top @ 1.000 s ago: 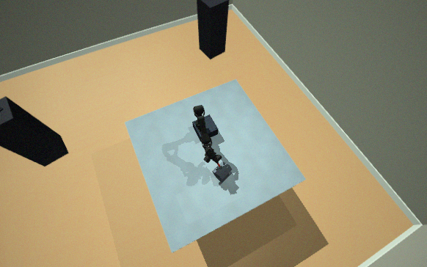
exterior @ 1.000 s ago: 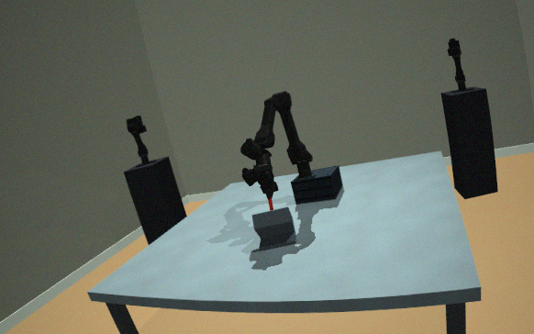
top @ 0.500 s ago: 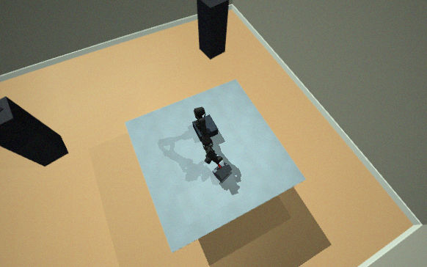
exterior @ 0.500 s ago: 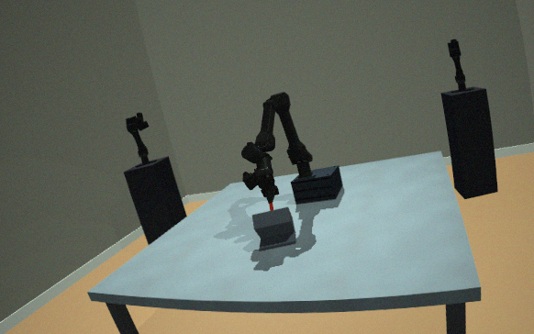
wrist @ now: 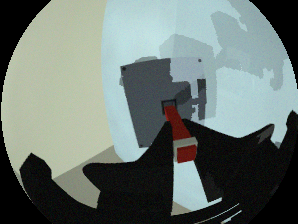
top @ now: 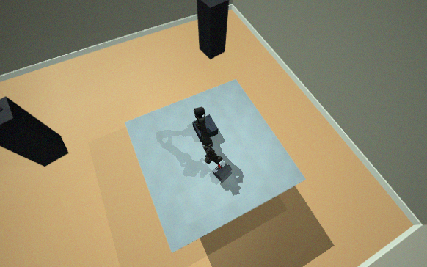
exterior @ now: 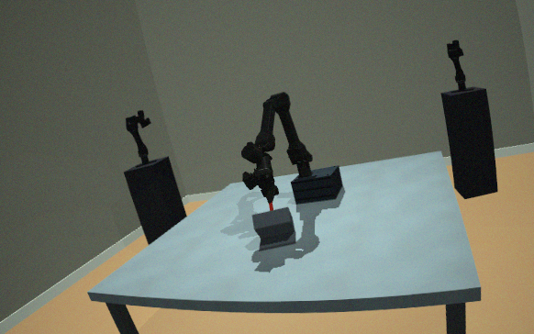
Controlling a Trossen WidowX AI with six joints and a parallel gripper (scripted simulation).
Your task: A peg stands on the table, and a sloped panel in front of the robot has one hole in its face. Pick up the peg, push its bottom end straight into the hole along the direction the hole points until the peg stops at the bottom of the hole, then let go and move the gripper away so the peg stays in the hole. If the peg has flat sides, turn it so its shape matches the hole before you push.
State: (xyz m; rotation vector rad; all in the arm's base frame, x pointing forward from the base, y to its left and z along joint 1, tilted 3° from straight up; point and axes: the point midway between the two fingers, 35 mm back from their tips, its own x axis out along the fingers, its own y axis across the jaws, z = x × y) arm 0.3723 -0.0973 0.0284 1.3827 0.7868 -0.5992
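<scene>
The red peg is 1 cm behind my gripper tip and 1 cm above it. Also, from my gripper tip: grey sloped panel block 6 cm below, 5 cm ahead, 1 cm to the left.
</scene>
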